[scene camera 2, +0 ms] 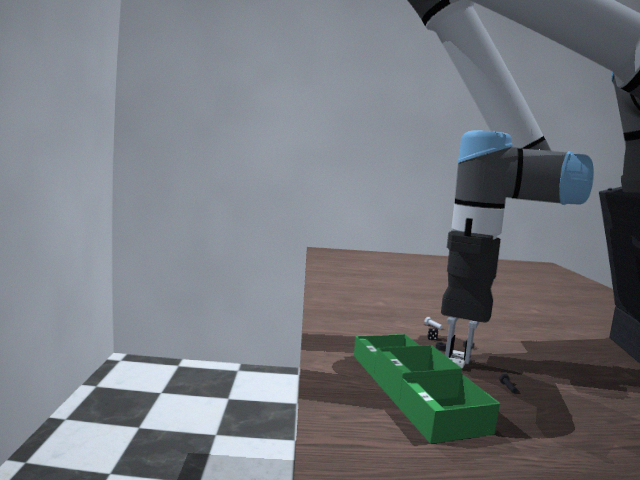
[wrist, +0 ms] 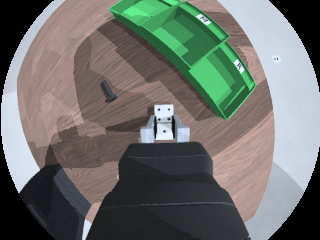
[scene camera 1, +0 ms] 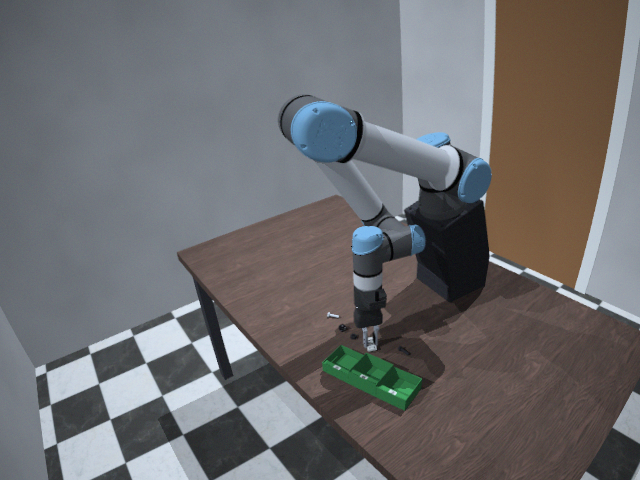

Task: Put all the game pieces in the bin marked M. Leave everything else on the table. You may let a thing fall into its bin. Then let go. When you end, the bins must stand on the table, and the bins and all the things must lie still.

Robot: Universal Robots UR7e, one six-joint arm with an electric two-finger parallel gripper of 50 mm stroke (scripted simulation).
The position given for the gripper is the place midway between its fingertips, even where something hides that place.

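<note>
Gripper (scene camera 2: 457, 359), (wrist: 164, 122), (scene camera 1: 370, 344): in sight.
</note>
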